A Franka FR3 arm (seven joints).
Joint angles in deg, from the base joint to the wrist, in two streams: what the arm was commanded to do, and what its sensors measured. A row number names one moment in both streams.
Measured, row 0: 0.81, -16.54, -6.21, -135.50, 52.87, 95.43, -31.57
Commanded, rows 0 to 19: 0.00, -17.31, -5.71, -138.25, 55.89, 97.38, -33.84; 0.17, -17.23, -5.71, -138.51, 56.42, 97.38, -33.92; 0.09, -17.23, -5.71, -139.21, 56.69, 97.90, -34.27; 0.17, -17.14, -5.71, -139.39, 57.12, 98.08, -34.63; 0.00, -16.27, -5.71, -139.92, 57.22, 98.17, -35.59; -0.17, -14.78, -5.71, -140.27, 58.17, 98.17, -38.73; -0.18, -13.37, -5.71, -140.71, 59.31, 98.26, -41.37; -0.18, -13.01, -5.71, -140.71, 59.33, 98.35, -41.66; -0.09, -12.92, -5.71, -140.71, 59.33, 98.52, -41.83; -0.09, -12.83, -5.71, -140.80, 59.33, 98.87, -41.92; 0.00, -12.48, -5.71, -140.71, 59.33, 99.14, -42.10; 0.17, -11.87, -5.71, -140.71, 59.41, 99.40, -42.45; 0.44, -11.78, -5.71, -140.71, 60.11, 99.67, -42.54; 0.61, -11.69, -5.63, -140.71, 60.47, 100.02, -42.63; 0.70, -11.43, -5.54, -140.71, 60.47, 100.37, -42.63; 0.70, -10.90, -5.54, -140.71, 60.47, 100.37, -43.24; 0.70, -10.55, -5.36, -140.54, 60.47, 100.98, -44.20; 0.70, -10.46, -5.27, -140.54, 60.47, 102.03, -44.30; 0.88, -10.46, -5.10, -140.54, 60.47, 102.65, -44.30; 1.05, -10.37, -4.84, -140.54, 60.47, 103.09, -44.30
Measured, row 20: 0.69, -11.01, -5.84, -140.04, 59.17, 100.87, -42.72
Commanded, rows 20 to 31: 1.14, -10.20, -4.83, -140.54, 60.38, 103.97, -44.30; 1.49, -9.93, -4.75, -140.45, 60.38, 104.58, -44.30; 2.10, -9.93, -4.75, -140.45, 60.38, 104.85, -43.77; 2.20, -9.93, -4.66, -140.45, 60.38, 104.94, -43.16; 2.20, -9.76, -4.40, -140.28, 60.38, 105.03, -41.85; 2.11, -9.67, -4.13, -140.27, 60.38, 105.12, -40.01; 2.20, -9.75, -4.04, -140.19, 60.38, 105.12, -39.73; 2.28, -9.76, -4.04, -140.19, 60.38, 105.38, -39.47; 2.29, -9.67, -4.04, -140.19, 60.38, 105.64, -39.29; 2.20, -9.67, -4.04, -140.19, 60.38, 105.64, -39.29; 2.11, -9.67, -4.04, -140.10, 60.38, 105.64, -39.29; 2.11, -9.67, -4.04, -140.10, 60.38, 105.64, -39.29
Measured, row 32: 1.29, -10.10, -4.25, -139.94, 59.30, 104.23, -40.00
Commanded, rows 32 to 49: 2.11, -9.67, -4.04, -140.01, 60.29, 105.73, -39.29; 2.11, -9.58, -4.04, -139.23, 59.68, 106.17, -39.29; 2.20, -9.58, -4.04, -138.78, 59.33, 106.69, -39.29; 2.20, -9.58, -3.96, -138.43, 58.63, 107.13, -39.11; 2.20, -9.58, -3.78, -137.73, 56.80, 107.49, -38.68; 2.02, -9.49, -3.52, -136.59, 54.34, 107.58, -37.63; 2.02, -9.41, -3.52, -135.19, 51.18, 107.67, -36.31; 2.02, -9.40, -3.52, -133.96, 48.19, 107.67, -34.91; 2.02, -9.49, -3.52, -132.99, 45.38, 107.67, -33.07; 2.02, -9.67, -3.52, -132.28, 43.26, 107.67, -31.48; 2.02, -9.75, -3.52, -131.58, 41.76, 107.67, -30.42; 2.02, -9.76, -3.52, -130.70, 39.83, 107.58, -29.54; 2.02, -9.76, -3.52, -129.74, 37.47, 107.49, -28.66; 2.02, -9.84, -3.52, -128.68, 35.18, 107.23, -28.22; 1.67, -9.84, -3.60, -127.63, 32.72, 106.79, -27.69; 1.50, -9.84, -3.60, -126.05, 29.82, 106.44, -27.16; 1.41, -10.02, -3.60, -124.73, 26.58, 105.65, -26.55; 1.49, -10.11, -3.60, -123.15, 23.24, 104.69, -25.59
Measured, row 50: 1.27, -9.95, -3.56, -127.55, 31.17, 106.97, -28.63
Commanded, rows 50 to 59: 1.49, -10.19, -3.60, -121.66, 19.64, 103.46, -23.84; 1.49, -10.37, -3.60, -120.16, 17.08, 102.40, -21.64; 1.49, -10.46, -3.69, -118.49, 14.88, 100.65, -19.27; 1.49, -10.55, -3.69, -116.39, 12.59, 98.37, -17.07; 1.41, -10.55, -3.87, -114.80, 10.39, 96.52, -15.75; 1.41, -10.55, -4.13, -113.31, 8.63, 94.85, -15.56; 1.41, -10.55, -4.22, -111.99, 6.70, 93.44, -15.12; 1.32, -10.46, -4.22, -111.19, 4.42, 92.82, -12.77; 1.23, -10.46, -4.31, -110.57, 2.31, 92.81, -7.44; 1.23, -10.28, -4.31, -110.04, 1.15, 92.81, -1.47
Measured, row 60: 1.18, -10.89, -4.21, -112.58, 5.55, 94.67, -12.78
